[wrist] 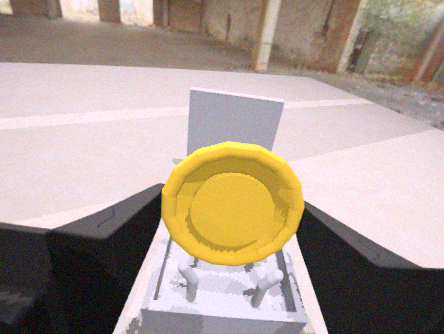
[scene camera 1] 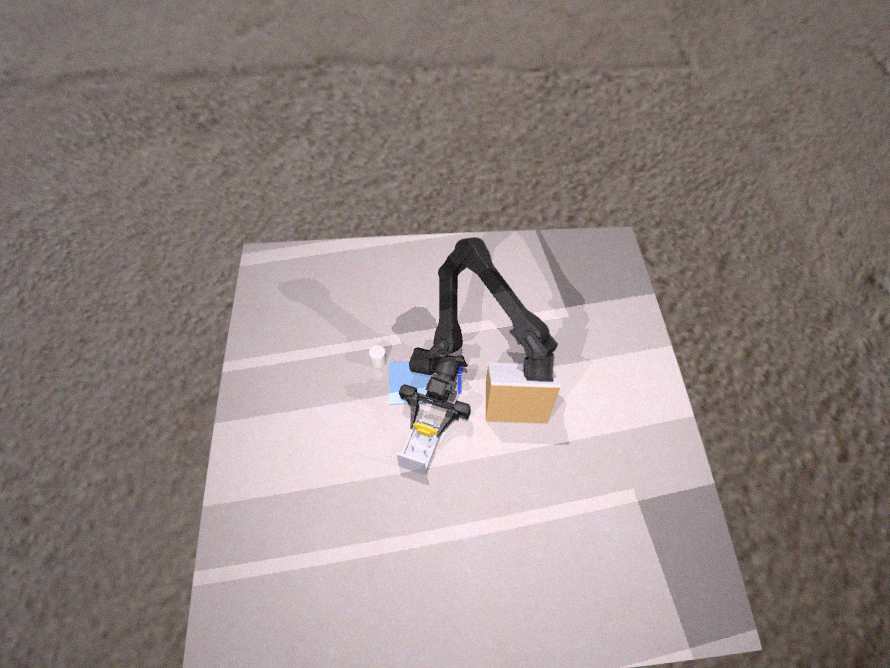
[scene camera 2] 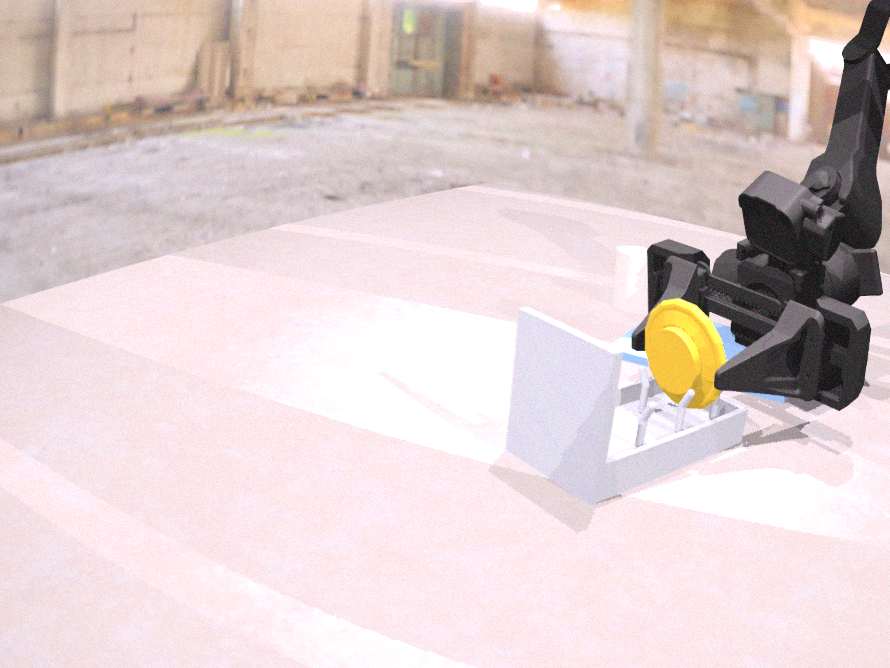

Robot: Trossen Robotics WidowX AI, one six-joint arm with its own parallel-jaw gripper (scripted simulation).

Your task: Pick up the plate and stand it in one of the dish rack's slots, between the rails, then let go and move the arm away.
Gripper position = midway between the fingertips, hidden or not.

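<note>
In scene camera 2 you'd see my gripper (scene camera 2: 673, 361) holding a yellow plate (scene camera 2: 684, 350), along with a white cup (scene camera 2: 629, 293), a light blue mat (scene camera 2: 630, 355) and a dish rack (scene camera 2: 569, 419). The wrist view has my gripper (wrist: 231, 199) too, plus the yellow plate (wrist: 232, 204) and the dish rack (wrist: 181, 286). The white cup is out of frame in the wrist view. Scene camera 1 gives me the dish rack (scene camera 1: 417, 453) and my gripper (scene camera 1: 423, 432).
</note>
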